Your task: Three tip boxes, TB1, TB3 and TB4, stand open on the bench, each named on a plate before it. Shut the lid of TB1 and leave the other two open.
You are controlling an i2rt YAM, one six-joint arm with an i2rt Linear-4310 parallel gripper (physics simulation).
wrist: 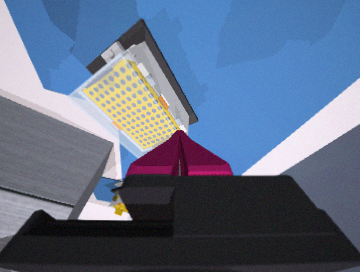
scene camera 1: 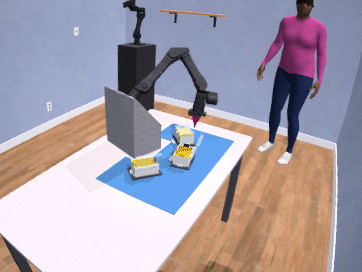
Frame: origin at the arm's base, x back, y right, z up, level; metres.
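Seen in the pictures: gripper, fingertip midpoint: (wrist: pixel 179 135) (scene camera 1: pixel 194 127); arm's base, origin of the base link: (scene camera 1: pixel 129 102).
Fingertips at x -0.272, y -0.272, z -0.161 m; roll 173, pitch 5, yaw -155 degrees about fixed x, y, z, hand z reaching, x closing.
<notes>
Pixels of each thing's top centre, then the offset from my fingertips to it. "spot": a spot on its surface instead. Level surfaces: height alone.
- back box, middle of its top: (wrist: pixel 126 127) (scene camera 1: pixel 182 129) dz -0.021, dx +0.058, dy +0.038 m
- middle box, middle of its top: (scene camera 1: pixel 184 148) dz -0.024, dx -0.082, dy +0.213 m
- front-left box, surface spot: (scene camera 1: pixel 145 167) spot: dz -0.026, dx -0.049, dy +0.475 m
- blue mat, its level: dz -0.098 m
- white table, its level: dz -0.101 m
Three white boxes with yellow tip racks stand on the blue mat; their name plates cannot be read. The back box (scene camera 1: pixel 184 135) (wrist: pixel 131 105) has its clear lid folded down over the rack; whether it is fully seated cannot be told. The middle box (scene camera 1: pixel 182 156) has its clear lid (scene camera 1: pixel 199 143) standing up at the right. The front-left box (scene camera 1: pixel 145 167) has its lid (scene camera 1: pixel 158 156) raised. My gripper (scene camera 1: pixel 195 122) (wrist: pixel 179 135), with magenta fingers, is shut and empty. It points down just above and right of the back box in the scene view, beside its rack's end in the wrist view.
A tall grey block (scene camera 1: pixel 131 122) (wrist: pixel 45 147) with a sloped side stands left of the boxes. The blue mat (scene camera 1: pixel 165 197) (wrist: pixel 225 100) lies on the white table (scene camera 1: pixel 75 220). Behind are a black pedestal (scene camera 1: pixel 131 65) with another arm, a wall shelf (scene camera 1: pixel 192 13) and a standing person (scene camera 1: pixel 300 50).
</notes>
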